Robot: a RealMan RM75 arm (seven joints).
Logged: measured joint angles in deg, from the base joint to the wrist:
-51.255 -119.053 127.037 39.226 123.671 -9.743 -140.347
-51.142 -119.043 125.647 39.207 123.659 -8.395 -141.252
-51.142 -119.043 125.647 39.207 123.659 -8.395 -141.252
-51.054 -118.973 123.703 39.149 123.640 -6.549 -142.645
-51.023 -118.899 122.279 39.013 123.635 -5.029 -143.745
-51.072 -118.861 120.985 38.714 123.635 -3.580 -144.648
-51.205 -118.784 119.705 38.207 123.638 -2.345 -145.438
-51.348 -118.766 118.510 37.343 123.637 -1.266 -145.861
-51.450 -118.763 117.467 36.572 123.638 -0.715 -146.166
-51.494 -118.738 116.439 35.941 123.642 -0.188 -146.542
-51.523 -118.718 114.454 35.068 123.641 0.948 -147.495
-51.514 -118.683 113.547 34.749 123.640 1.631 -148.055
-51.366 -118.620 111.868 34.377 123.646 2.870 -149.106
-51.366 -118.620 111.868 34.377 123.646 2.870 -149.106
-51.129 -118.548 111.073 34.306 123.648 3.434 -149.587
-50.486 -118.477 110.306 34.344 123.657 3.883 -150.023
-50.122 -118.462 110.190 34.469 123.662 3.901 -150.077
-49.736 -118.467 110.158 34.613 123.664 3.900 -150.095
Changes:
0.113 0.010 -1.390 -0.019 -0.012 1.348 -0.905
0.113 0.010 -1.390 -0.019 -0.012 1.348 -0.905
0.201 0.080 -3.334 -0.077 -0.031 3.194 -2.298
0.232 0.154 -4.758 -0.213 -0.036 4.714 -3.398
0.183 0.192 -6.052 -0.512 -0.036 6.163 -4.301
0.050 0.269 -7.332 -1.019 -0.033 7.398 -5.091
-0.093 0.287 -8.527 -1.883 -0.034 8.477 -5.514
-0.195 0.290 -9.570 -2.654 -0.033 9.028 -5.819
-0.239 0.315 -10.598 -3.285 -0.029 9.555 -6.195
-0.268 0.335 -12.583 -4.158 -0.030 10.691 -7.148
-0.259 0.370 -13.490 -4.477 -0.031 11.374 -7.708
-0.111 0.433 -15.169 -4.849 -0.025 12.613 -8.759
-0.111 0.433 -15.169 -4.849 -0.025 12.613 -8.759
0.126 0.505 -15.964 -4.920 -0.023 13.177 -9.240
0.769 0.576 -16.731 -4.882 -0.014 13.626 -9.676
1.133 0.591 -16.847 -4.757 -0.009 13.644 -9.730
1.519 0.586 -16.879 -4.613 -0.007 13.643 -9.748

